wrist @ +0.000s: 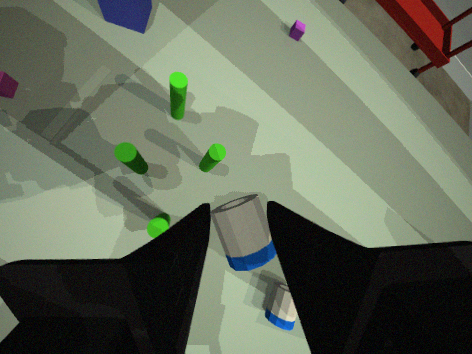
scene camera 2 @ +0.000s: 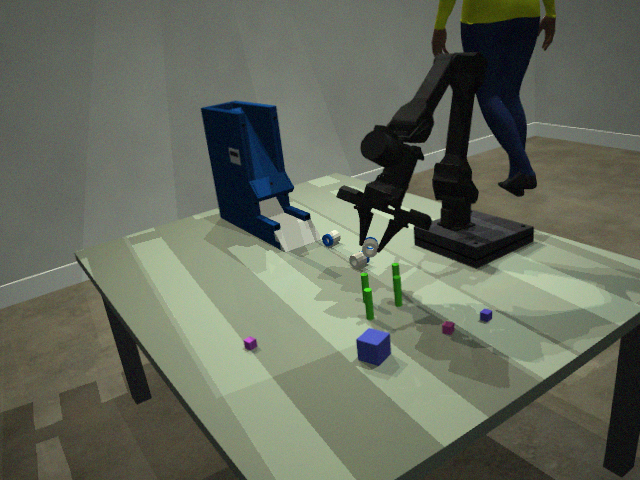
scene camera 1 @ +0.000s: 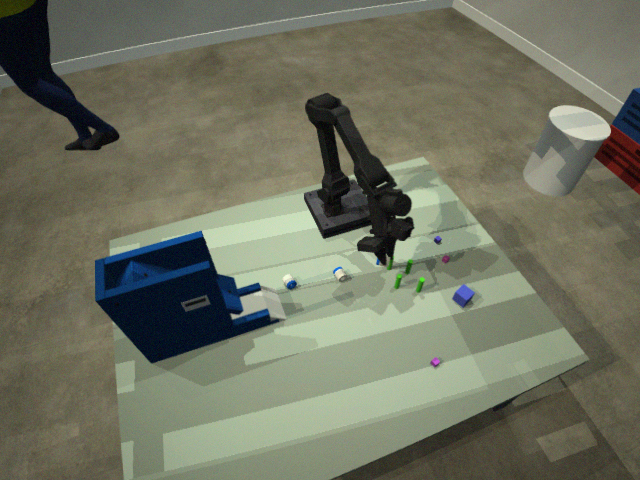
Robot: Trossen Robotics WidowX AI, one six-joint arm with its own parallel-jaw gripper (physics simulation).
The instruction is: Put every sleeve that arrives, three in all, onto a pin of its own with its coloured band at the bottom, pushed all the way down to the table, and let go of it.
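Observation:
My gripper (scene camera 1: pixel 382 261) (scene camera 2: pixel 370 246) (wrist: pixel 238 209) is shut on a pale sleeve (scene camera 2: pixel 370 241) (wrist: pixel 242 232), held above the table beside the pins. Its plain open end faces the scene camera 2 view; its blue band is at the lower end in the wrist view. A second sleeve (scene camera 1: pixel 339 274) (scene camera 2: pixel 357 260) (wrist: pixel 282 304) lies on its side between pins and chute. A third sleeve (scene camera 1: pixel 289 281) (scene camera 2: pixel 331 238) lies on its side nearer the chute. Several bare green pins stand upright, including one pin (scene camera 1: pixel 420 285) (scene camera 2: pixel 369 304) (wrist: pixel 178 98) and another pin (scene camera 1: pixel 408 267) (scene camera 2: pixel 397 291) (wrist: pixel 132 159).
The blue dispenser (scene camera 1: pixel 165 310) (scene camera 2: pixel 227 180) has a pale chute (scene camera 1: pixel 272 301) (scene camera 2: pixel 298 233). A large blue cube (scene camera 1: pixel 463 296) (scene camera 2: pixel 373 346) (wrist: pixel 126 14) lies beyond the pins. Small cubes lie around, including a magenta cube (scene camera 1: pixel 435 362) (scene camera 2: pixel 250 343) (wrist: pixel 297 30).

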